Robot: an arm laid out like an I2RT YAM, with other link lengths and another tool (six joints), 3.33 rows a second.
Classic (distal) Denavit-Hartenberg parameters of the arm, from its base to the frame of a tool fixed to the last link. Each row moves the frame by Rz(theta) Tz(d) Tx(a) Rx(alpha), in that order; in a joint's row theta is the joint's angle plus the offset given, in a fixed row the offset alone. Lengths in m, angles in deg.
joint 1: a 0.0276  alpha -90  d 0.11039  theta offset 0
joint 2: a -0.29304  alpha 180  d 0  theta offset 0
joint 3: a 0.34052  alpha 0  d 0  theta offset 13.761
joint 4: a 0.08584  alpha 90  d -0.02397  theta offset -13.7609
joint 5: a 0  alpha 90  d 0.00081  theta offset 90
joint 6: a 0.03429  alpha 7.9  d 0.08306  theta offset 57
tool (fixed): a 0  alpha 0  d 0.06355  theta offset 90
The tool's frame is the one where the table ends.
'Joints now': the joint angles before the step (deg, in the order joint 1, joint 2, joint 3, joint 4, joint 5, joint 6). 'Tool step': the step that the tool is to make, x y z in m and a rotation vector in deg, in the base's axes. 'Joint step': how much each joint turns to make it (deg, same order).
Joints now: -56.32 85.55 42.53 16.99 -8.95 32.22
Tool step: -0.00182 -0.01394 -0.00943 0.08 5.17 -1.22
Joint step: 0.07 3.42 3.54 -3.47 3.12 -3.20
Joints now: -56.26 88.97 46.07 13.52 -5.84 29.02
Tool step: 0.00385 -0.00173 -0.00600 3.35 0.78 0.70
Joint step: -0.18 1.90 2.66 -3.92 -1.38 0.58
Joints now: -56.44 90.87 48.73 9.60 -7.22 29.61
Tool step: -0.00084 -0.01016 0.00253 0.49 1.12 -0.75
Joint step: -0.51 1.44 2.59 -2.22 0.56 -0.43
